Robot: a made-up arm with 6 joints. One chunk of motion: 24 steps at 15 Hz.
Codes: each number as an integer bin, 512 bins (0 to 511) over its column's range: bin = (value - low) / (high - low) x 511, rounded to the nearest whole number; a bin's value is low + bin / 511 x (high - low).
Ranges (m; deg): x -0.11..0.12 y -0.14..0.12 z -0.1..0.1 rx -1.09..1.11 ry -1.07..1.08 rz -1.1..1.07
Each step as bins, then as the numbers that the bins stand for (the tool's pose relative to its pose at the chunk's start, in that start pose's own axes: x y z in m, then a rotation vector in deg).
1 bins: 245 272 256 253 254 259
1 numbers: 0.0003 -0.0016 0.0002 0.00 0.00 0.00
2 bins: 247 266 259 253 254 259
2 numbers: 0.0012 -0.0047 0.0014 0.00 0.00 0.00
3 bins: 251 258 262 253 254 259
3 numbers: 0.0030 -0.0087 0.0025 0.00 0.00 0.00
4 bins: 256 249 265 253 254 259
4 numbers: 0.0052 -0.0133 0.0037 0.00 0.00 0.00
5 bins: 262 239 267 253 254 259
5 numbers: 0.0079 -0.0184 0.0045 0.00 0.00 0.00
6 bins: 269 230 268 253 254 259
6 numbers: 0.0111 -0.0230 0.0049 0.00 0.00 0.00
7 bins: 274 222 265 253 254 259
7 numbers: 0.0133 -0.0270 0.0037 0.00 0.00 0.00
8 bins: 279 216 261 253 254 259
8 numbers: 0.0156 -0.0301 0.0022 0.00 0.00 0.00
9 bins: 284 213 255 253 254 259
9 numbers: 0.0178 -0.0316 -0.0002 0.00 0.00 0.00
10 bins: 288 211 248 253 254 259
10 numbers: 0.0196 -0.0326 -0.0029 0.00 0.00 0.00
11 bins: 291 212 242 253 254 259
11 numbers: 0.0210 -0.0321 -0.0053 0.00 0.00 0.00
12 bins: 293 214 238 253 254 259
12 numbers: 0.0219 -0.0311 -0.0068 0.00 0.00 0.00
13 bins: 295 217 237 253 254 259
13 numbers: 0.0228 -0.0296 -0.0072 0.00 0.00 0.00
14 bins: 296 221 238 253 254 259
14 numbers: 0.0232 -0.0276 -0.0068 0.00 0.00 0.00
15 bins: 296 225 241 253 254 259
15 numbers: 0.0232 -0.0255 -0.0057 0.00 0.00 0.00
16 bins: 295 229 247 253 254 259
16 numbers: 0.0228 -0.0235 -0.0033 0.00 0.00 0.00
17 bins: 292 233 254 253 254 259
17 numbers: 0.0214 -0.0214 -0.0006 0.00 0.00 0.00
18 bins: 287 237 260 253 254 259
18 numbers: 0.0192 -0.0194 0.0018 0.00 0.00 0.00
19 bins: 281 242 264 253 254 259
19 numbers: 0.0165 -0.0169 0.0033 0.00 0.00 0.00
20 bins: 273 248 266 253 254 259
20 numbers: 0.0129 -0.0138 0.0041 0.00 0.00 0.00
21 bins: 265 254 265 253 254 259
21 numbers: 0.0093 -0.0108 0.0037 0.00 0.00 0.00
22 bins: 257 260 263 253 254 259
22 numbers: 0.0057 -0.0077 0.0029 0.00 0.00 0.00
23 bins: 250 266 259 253 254 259
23 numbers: 0.0025 -0.0047 0.0014 0.00 0.00 0.00
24 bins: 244 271 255 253 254 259
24 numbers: -0.0002 -0.0021 -0.0002 0.00 0.00 0.00
